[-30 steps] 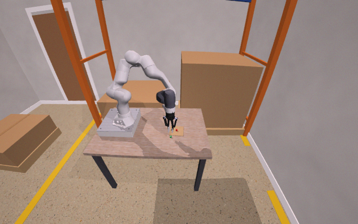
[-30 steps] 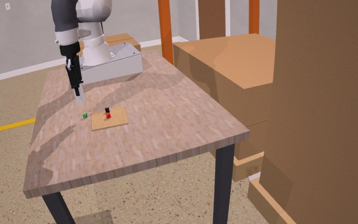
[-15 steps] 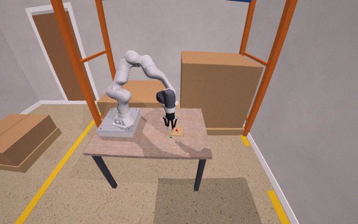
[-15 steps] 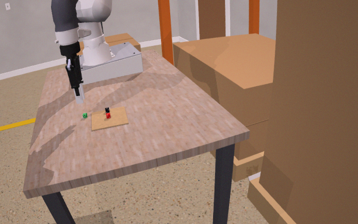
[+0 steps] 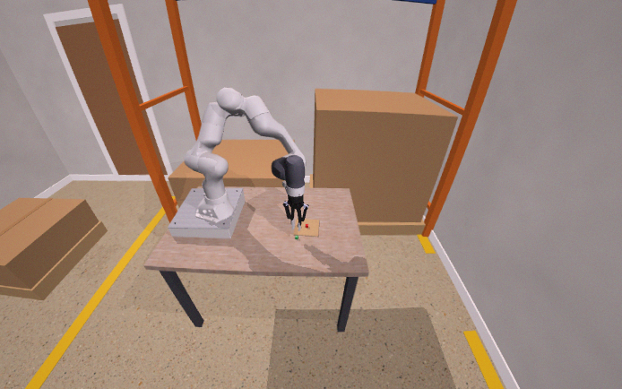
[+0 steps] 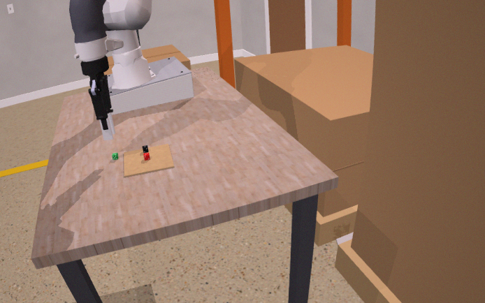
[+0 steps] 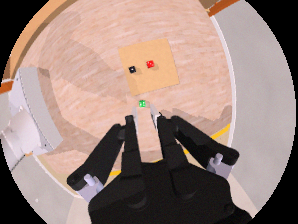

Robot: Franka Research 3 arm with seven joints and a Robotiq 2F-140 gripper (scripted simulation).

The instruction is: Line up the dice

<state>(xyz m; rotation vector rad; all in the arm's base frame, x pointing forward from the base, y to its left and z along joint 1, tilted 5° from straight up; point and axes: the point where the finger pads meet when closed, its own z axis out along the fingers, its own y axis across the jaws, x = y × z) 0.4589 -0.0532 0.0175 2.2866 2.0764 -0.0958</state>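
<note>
My gripper is now 10 cm above the green die. Round my hand: tan mat 4 cm ahead, 10 cm to the left, 10 cm below; red die 4 cm ahead, 10 cm to the left, 9 cm below; black die 1 cm behind, 10 cm to the left, 9 cm below.
</note>
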